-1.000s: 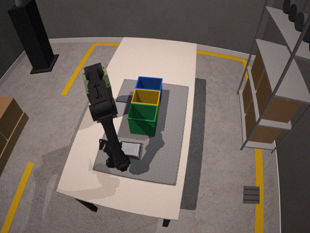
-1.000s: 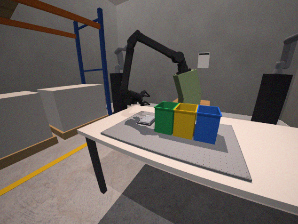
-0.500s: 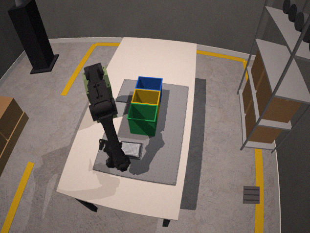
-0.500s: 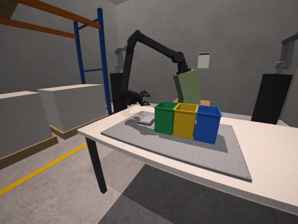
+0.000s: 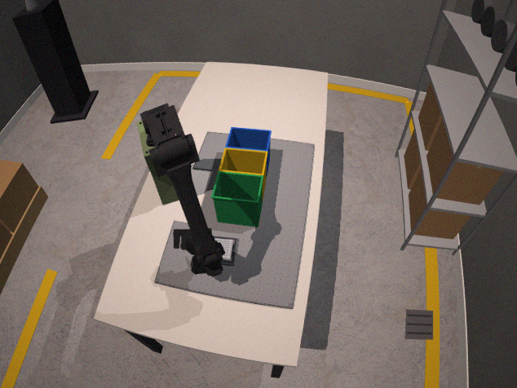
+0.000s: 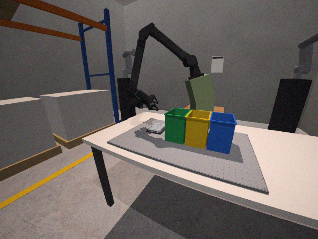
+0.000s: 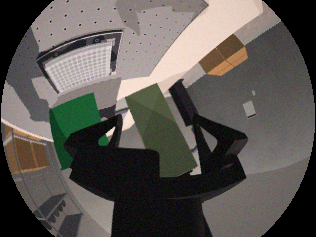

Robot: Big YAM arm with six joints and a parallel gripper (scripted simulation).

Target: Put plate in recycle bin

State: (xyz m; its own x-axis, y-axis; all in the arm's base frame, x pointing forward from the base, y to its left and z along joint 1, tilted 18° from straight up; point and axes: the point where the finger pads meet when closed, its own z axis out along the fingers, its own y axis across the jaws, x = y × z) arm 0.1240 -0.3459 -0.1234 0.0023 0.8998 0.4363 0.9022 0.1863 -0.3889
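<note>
My gripper is now 150 mm above the white 96-well plate, 90 mm short of it and 20 mm to the right of it. Round my hand: dark plate nest 160 mm below, 90 mm ahead, 20 mm to the left; then green bin 200 mm to the left, 180 mm ahead, 80 mm below; then yellow bin 330 mm to the left, 200 mm ahead, 80 mm below.
</note>
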